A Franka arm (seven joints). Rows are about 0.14 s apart.
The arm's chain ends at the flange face. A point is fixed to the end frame.
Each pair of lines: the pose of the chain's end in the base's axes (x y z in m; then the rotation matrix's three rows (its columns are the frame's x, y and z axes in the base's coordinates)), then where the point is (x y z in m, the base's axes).
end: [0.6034 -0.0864 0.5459], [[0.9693 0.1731 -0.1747], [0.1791 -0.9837 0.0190], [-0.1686 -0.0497 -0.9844]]
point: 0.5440 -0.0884 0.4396
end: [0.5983 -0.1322 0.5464], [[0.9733 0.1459 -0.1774], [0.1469 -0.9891 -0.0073], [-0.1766 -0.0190 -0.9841]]
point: 0.5385 -0.1359 0.4403
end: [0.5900 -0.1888 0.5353], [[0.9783 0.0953 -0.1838], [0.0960 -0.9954 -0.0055], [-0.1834 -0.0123 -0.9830]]
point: 0.5294 -0.1903 0.4296
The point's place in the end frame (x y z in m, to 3 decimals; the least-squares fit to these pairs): -0.040 -0.003 0.115
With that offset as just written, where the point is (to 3 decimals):
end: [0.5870 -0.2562 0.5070], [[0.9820 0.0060 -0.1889], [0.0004 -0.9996 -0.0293], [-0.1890 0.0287 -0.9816]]
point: 0.526 -0.257 0.402
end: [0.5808 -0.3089 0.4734], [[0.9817 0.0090 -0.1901], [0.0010 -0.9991 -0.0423], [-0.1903 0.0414 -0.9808]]
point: 0.520 -0.311 0.368
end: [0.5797 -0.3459 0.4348], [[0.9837 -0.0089 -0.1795], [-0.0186 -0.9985 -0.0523], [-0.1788 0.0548 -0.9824]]
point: 0.520 -0.348 0.329
